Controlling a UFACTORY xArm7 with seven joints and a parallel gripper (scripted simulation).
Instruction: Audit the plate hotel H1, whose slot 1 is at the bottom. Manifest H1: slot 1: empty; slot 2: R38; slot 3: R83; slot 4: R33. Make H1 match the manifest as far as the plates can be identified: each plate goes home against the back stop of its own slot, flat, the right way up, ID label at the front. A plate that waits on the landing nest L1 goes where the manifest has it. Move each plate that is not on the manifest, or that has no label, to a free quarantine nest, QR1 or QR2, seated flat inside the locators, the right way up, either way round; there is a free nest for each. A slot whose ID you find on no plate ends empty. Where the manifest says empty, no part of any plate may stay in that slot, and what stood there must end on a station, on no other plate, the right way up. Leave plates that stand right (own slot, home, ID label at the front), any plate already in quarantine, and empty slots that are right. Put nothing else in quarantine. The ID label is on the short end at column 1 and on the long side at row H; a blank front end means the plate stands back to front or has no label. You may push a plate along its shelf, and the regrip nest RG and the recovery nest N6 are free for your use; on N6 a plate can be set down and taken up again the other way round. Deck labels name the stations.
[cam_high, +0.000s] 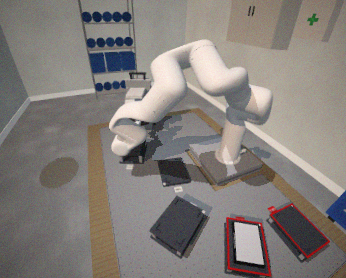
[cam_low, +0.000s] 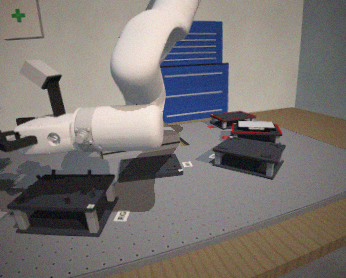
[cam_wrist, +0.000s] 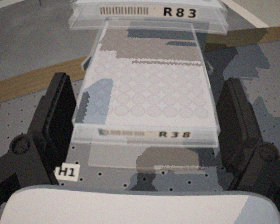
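Right now my hand is 2 cm past the white well plate, 5 cm to the left of it and 2 cm above it. Also, from my hand: deck label H1: 8 cm ahead, 7 cm to the right, 18 cm below; raised regrip nest RG: 3 cm ahead, 9 cm to the left, 12 cm below; plate labelled R83: 3 cm behind, 9 cm to the right, 4 cm above.
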